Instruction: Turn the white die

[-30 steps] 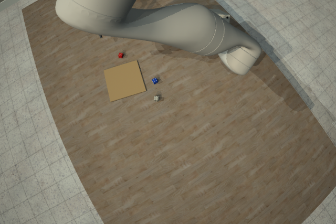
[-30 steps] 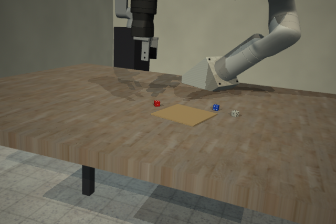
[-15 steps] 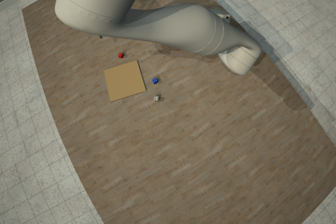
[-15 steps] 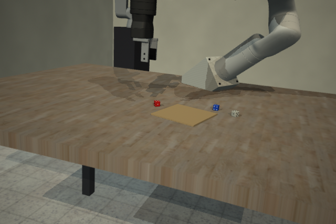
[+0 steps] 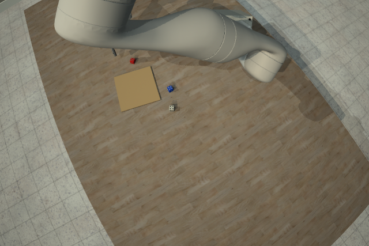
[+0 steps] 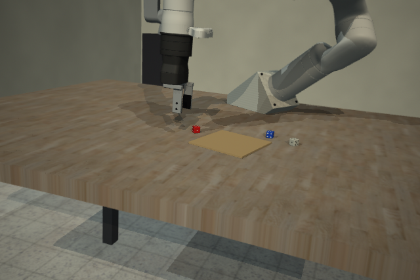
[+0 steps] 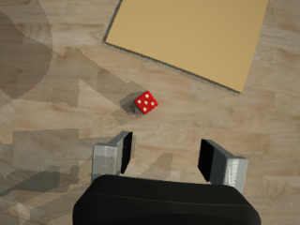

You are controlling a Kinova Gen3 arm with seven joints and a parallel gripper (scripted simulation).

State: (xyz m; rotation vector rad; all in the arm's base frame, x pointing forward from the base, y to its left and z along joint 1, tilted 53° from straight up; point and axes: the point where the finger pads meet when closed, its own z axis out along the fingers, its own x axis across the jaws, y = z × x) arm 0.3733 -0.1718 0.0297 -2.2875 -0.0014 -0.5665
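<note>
Now: hand 20 mm past the red die, 30 mm to the right of it and 70 mm above it. From my hand the other things lie so: white die (100 mm behind, 260 mm to the left, 70 mm below); then tan mat (10 mm behind, 140 mm to the left, 70 mm below); then blue die (110 mm behind, 190 mm to the left, 70 mm below).
</note>
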